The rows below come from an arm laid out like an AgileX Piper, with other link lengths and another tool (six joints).
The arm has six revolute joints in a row. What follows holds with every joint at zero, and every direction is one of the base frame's. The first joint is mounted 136.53 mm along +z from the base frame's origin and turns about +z. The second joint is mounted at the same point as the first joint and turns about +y. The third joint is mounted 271.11 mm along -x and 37.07 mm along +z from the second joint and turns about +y. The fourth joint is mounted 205.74 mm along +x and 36.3 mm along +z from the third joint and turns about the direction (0.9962, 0, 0.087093). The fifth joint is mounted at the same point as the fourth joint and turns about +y. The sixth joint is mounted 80.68 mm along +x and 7.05 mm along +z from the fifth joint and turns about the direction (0.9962, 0, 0.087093). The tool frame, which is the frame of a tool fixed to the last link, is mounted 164.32 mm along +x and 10 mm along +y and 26.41 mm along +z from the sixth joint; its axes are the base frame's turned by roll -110.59, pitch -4.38 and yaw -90.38 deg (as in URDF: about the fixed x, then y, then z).
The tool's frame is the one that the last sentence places.
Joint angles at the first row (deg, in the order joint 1, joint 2, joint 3, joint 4, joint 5, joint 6):
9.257 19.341 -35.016 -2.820 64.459 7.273
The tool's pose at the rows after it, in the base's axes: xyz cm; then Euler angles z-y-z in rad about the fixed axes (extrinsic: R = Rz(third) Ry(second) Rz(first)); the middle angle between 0 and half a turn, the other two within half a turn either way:
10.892 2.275 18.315 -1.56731 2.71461 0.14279
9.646 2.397 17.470 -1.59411 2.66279 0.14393
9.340 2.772 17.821 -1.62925 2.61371 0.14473
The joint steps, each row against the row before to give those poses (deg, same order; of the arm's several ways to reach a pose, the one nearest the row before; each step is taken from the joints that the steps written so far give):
-0.014 -9.907 2.392 1.845 3.671 -1.652
0.032 -7.365 2.150 0.711 2.242 -1.722
0.001 -3.021 0.231 0.932 0.002 -2.195

